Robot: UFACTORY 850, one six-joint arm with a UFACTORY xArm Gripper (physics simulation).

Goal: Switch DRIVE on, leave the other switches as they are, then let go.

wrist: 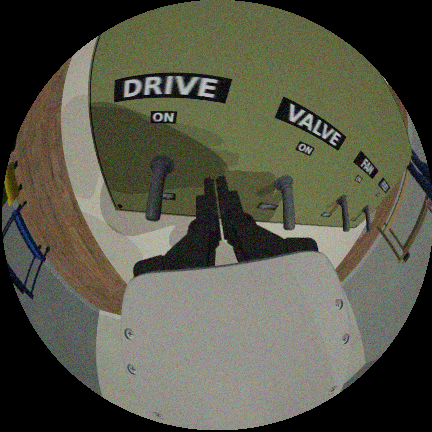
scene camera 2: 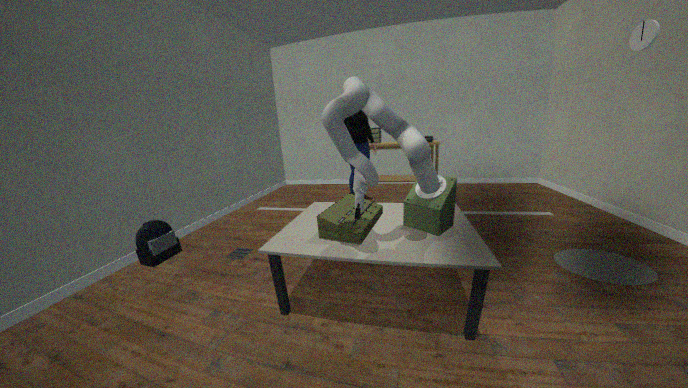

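Observation:
The green switch box (scene camera 2: 332, 231) (wrist: 260, 55) stands on the table. In the wrist view the DRIVE switch (wrist: 157, 192) is a grey lever below its ON label (wrist: 163, 117), tilted away from that label, toward the bottom of the view. The VALVE switch (wrist: 287, 205), the FAN switch (wrist: 344, 212) and a further lever (wrist: 367, 218) to the right tilt the same way. My gripper (wrist: 215, 191) (scene camera 2: 357, 218) is shut and empty. Its fingertips are over the panel between the DRIVE and VALVE levers, apart from both. Their height above the panel is hard to tell.
The white table (scene camera 2: 295, 248) carries the switch box and the green base block (scene camera 2: 422, 220) of the arm. A person (scene camera 2: 357, 129) stands behind the arm, partly hidden by it, near a wooden bench (scene camera 2: 436, 159). A black object (scene camera 2: 154, 240) is at the left.

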